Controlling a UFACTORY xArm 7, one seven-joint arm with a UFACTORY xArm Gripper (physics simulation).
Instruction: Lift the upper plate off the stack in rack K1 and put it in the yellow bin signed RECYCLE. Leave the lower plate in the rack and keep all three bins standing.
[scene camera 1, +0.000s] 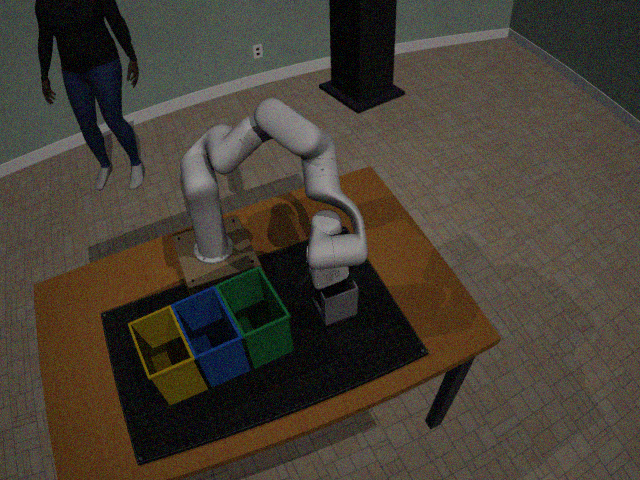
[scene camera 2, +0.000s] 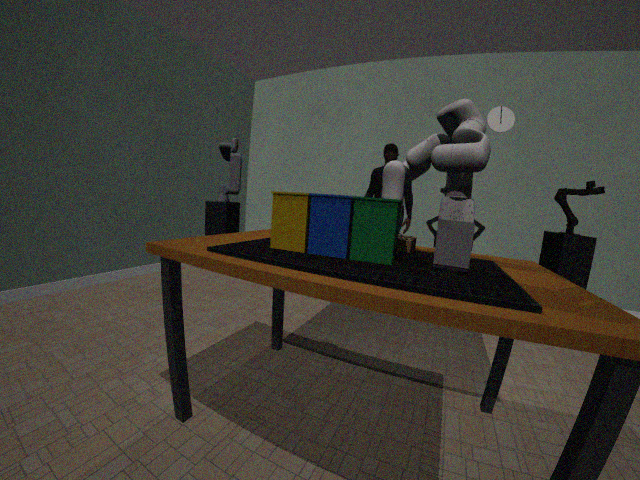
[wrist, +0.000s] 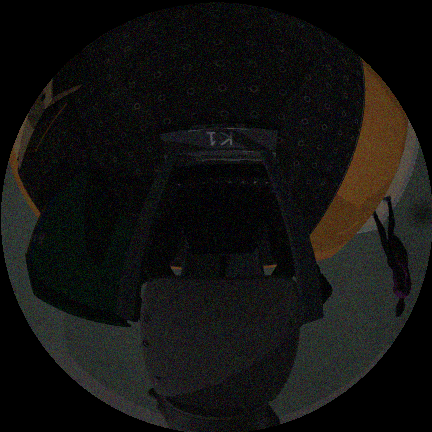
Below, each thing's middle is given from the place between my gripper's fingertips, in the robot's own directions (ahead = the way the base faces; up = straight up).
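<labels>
There's a blue bin (scene camera 1: 214, 339) that's 360 mm to the right of my hand, 30 mm behind it and 40 mm above it. The yellow bin (scene camera 1: 167, 359) is 490 mm to the right of my hand, and it's 40 mm above and 40 mm behind. And then I can see the green bin (scene camera 1: 262, 319), which is 10 mm behind my hand, 40 mm above it and 230 mm to the right of it.
</labels>
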